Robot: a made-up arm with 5 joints.
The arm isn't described. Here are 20 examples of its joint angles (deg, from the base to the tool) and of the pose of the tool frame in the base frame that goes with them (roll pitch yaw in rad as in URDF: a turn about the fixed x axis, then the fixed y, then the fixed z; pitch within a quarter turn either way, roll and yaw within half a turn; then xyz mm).
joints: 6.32 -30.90 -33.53 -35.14 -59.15
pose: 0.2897 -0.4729 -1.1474 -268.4 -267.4 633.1
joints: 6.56 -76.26 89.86 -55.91 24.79
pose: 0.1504 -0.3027 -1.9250 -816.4 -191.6 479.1
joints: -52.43 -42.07 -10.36 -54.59 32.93
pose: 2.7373 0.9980 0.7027 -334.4 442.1 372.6
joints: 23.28 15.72 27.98 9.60 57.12
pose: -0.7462 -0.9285 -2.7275 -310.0 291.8 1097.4
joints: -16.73 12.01 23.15 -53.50 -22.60
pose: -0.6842 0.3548 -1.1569 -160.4 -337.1 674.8
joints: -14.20 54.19 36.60 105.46 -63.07
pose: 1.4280 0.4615 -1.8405 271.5 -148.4 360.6
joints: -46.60 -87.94 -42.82 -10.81 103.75
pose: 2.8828 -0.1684 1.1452 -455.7 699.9 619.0
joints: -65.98 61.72 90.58 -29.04 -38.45
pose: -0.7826 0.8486 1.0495 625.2 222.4 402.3
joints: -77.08 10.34 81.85 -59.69 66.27
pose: -1.9825 0.7694 -2.5521 -380.4 -277.7 602.6
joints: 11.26 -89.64 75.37 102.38 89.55
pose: 0.4579 -0.0744 1.8985 -572.9 444.9 255.7
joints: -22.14 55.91 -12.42 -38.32 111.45
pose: -1.4095 -0.3373 2.4099 43.2 404.1 909.5
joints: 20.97 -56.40 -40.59 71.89 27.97
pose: -0.7133 -0.0628 -1.9585 -732.2 -130.1 573.5
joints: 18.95 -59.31 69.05 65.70 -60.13
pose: -2.8492 -0.4411 -1.0265 -267.9 -8.1 957.0
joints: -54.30 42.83 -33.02 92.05 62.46
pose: -2.6216 -0.0939 -1.3828 217.9 -224.1 918.8
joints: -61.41 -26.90 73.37 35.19 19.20
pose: -1.8468 -0.1604 -1.3944 -344.3 -361.3 985.8
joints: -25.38 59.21 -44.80 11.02 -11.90
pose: -2.1319 0.6506 -2.1543 -119.2 -176.0 609.0
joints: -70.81 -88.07 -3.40 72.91 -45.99
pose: -0.4675 0.6766 -0.9247 -505.1 47.8 290.3
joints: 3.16 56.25 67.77 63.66 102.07
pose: 2.6078 -0.6568 0.9617 232.5 444.8 902.4
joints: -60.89 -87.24 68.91 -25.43 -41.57
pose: -0.3563 0.0489 -1.4777 -733.8 -55.4 434.2
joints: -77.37 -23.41 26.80 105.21 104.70
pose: -1.5321 -0.9044 -2.1695 -462.2 -3.3 1021.4
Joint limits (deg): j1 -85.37..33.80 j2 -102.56..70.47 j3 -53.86..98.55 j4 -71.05..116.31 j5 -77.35..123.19
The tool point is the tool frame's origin. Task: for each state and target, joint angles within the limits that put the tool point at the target. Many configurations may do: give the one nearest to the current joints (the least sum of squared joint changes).
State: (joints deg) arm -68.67 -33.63 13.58 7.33 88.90
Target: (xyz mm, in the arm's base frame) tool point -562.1 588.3 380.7
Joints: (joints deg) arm -47.41 -69.32 1.54 -13.59 74.46
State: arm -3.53 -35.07 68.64 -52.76 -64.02
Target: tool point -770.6 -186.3 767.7
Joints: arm 25.58 -76.20 69.96 -36.65 -13.47
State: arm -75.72 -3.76 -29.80 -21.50 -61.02
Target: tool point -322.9 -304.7 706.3
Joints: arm -26.60 -38.50 6.54 -42.22 -77.35
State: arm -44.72 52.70 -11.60 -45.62 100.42
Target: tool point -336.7 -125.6 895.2
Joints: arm -57.23 25.55 17.83 -12.72 74.90
